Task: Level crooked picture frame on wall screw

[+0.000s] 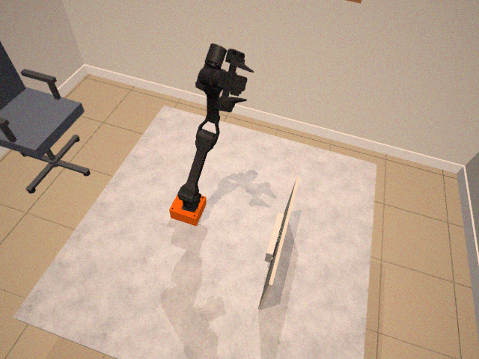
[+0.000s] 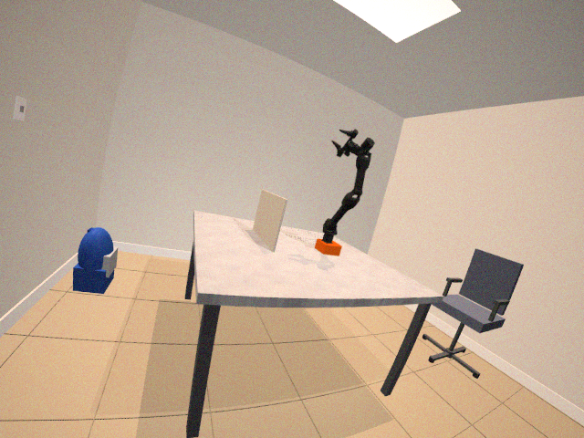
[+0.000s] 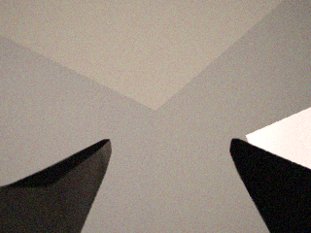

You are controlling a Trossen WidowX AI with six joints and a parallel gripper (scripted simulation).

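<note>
The picture frame lies 580 mm below my gripper tip, 200 mm ahead of it and 170 mm to the right of it. The rest, counted from my gripper tip: beige wall panel 580 mm below, 210 mm ahead, 180 mm to the right.
</note>
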